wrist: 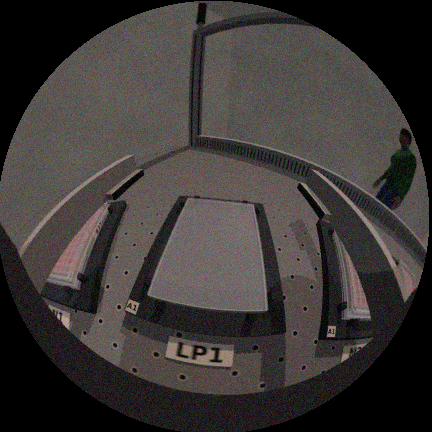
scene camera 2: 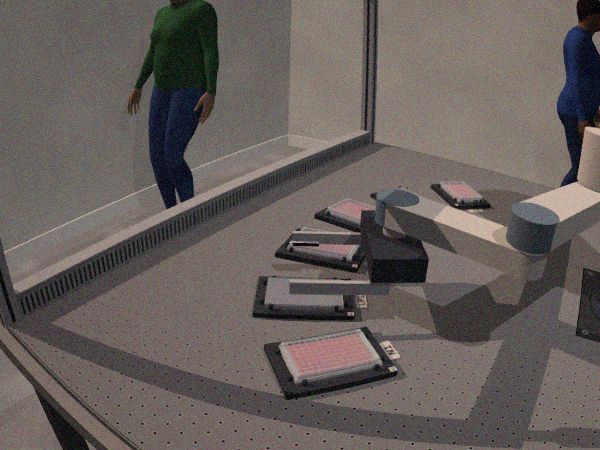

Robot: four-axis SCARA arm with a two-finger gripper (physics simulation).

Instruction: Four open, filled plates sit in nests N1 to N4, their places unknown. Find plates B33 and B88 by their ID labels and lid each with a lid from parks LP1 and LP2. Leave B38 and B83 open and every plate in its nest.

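Frame: origin at the arm's base, x ahead, y left, z up, level; metres.
Where they show: gripper, fingertip midpoint: (wrist: 220, 164) (scene camera 2: 291, 259).
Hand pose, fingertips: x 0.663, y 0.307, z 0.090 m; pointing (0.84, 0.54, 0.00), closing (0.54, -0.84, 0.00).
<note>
After its pixels a point has its place.
My gripper (scene camera 2: 298, 263) {z 0.090, x 0.663, y 0.307 m} (wrist: 220, 164) {z 0.090, x 0.663, y 0.307 m} is open and empty, its fingers spread above and to either side of park LP1 (scene camera 2: 259, 300) {z 0.023, x 0.694, y 0.352 m} (wrist: 215, 324) {z 0.023, x 0.586, y 0.248 m}. A grey lid (scene camera 2: 300, 300) {z 0.030, x 0.633, y 0.321 m} (wrist: 212, 255) {z 0.031, x 0.626, y 0.283 m} lies flat in LP1; the near finger hides part of it in the scene view. An open pink-filled plate (scene camera 2: 330, 355) {z 0.039, x 0.512, y 0.430 m} (wrist: 77, 255) {z 0.038, x 0.526, y 0.370 m} sits in nest N1, left of LP1 in the wrist view. Another open pink plate (scene camera 2: 332, 248) {z 0.038, x 0.679, y 0.143 m} (wrist: 352, 280) {z 0.039, x 0.671, y 0.151 m} sits in N2, on the other side. Further pink plates (scene camera 2: 350, 209) {z 0.037, x 0.745, y -0.050 m} (scene camera 2: 459, 191) {z 0.036, x 0.562, y -0.358 m} sit farther back. LP2 is mostly hidden behind the arm. No plate ID is readable.
A slotted ledge (scene camera 2: 200, 210) {z 0.043, x 1.004, y 0.166 m} (wrist: 260, 155) {z 0.030, x 1.004, y 0.391 m} runs along the far edge of the perforated table (scene camera 2: 175, 310) {z 0.013, x 0.795, y 0.456 m}. A dark panel (scene camera 2: 590, 305) {z 0.014, x 0.124, y 0.025 m} stands at the right edge of the scene view. Two people stand beyond the table, in green (scene camera 2: 185, 50) (wrist: 402, 162) and blue (scene camera 2: 577, 75).
</note>
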